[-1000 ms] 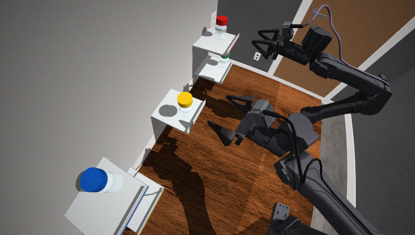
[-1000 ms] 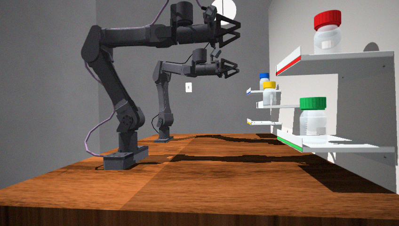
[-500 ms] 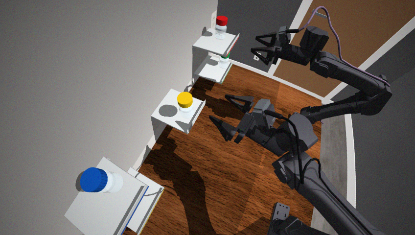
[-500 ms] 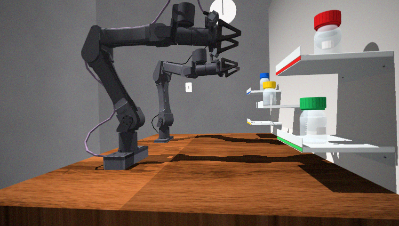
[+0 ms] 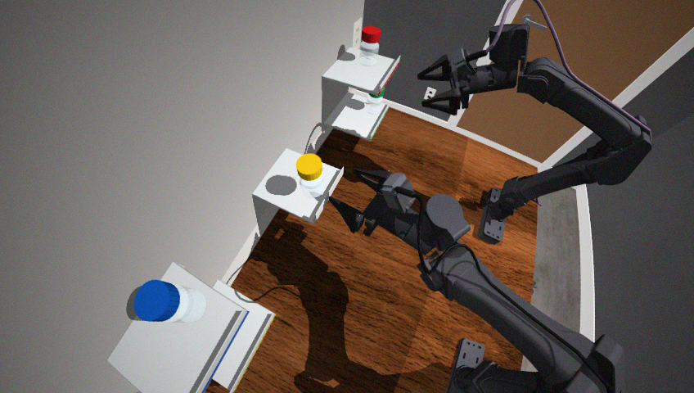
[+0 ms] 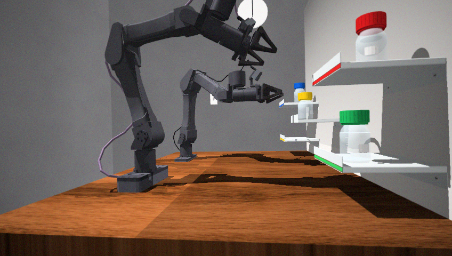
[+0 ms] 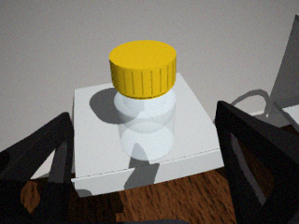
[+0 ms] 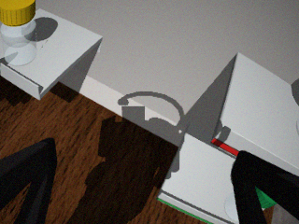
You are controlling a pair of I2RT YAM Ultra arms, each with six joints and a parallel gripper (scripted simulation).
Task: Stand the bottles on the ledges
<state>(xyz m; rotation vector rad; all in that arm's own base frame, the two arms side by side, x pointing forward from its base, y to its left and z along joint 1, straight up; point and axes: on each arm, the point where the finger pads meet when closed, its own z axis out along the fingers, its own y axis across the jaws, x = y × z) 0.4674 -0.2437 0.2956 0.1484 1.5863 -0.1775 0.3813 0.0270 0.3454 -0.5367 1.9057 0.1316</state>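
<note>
Now: the yellow-capped bottle 90 mm ahead of my left hand, 20 mm to the right of it and 60 mm below it. From my left hand the other things lie so: red-capped bottle 110 mm ahead, 460 mm to the right, 30 mm above; blue-capped bottle 150 mm ahead, 310 mm to the left, 30 mm above; wall 240 mm ahead, 40 mm to the right, 150 mm above.
</note>
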